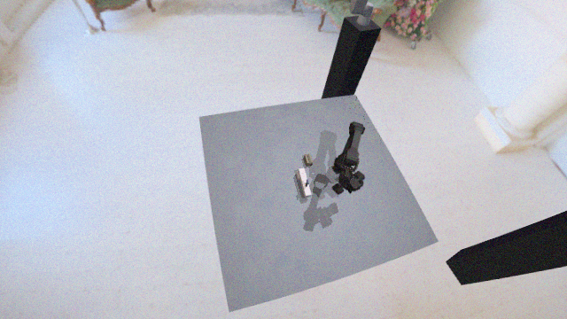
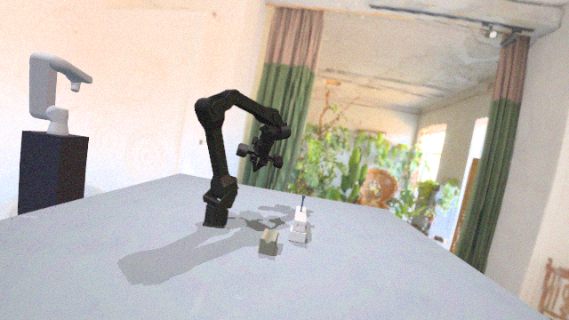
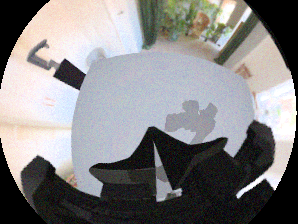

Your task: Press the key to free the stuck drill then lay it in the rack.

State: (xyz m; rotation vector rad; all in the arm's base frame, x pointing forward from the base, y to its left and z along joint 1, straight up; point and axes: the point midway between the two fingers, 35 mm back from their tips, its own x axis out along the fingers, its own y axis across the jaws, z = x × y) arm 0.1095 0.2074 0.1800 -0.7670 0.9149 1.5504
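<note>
My gripper tip is now 180 mm short of the dark key, 180 mm to the left of it and 60 mm above it. Round my gripper tip: rack: 60 mm ahead, 350 mm to the right, 130 mm below; then drill: 170 mm ahead, 230 mm to the right, 100 mm below.
</note>
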